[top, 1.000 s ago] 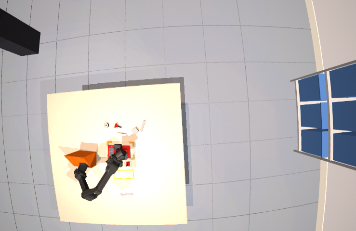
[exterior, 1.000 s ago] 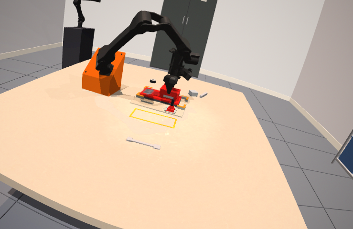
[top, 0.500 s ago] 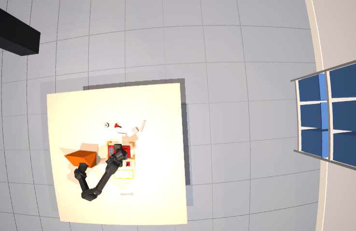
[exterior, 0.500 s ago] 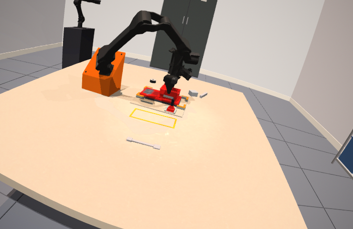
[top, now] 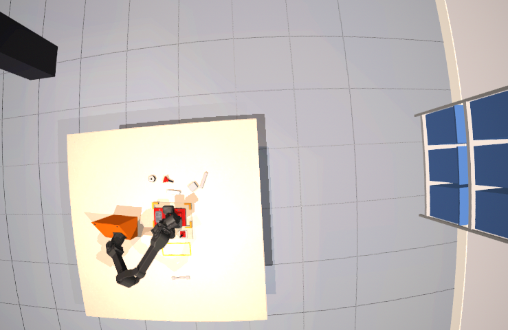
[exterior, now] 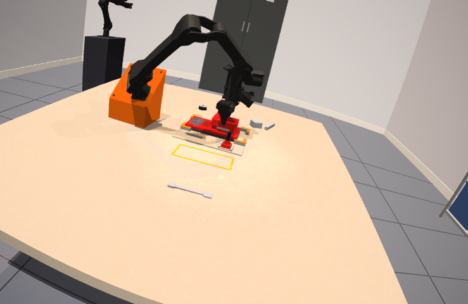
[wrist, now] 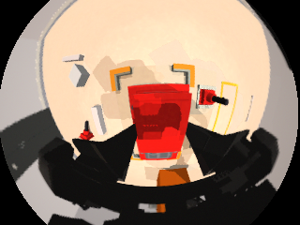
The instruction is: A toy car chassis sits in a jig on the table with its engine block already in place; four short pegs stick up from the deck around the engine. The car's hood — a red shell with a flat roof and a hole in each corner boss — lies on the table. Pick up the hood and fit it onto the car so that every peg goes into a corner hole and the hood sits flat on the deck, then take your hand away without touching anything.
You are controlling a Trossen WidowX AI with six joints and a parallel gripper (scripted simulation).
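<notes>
My gripper tip is 40 mm above the orange-cornered jig, 20 mm past it and 10 mm to the left of it. Also, from my gripper tip: white rod: 410 mm to the right, 50 mm below; red hood: right at my gripper tip; wheel: 240 mm to the left, 150 mm behind, 40 mm below.
</notes>
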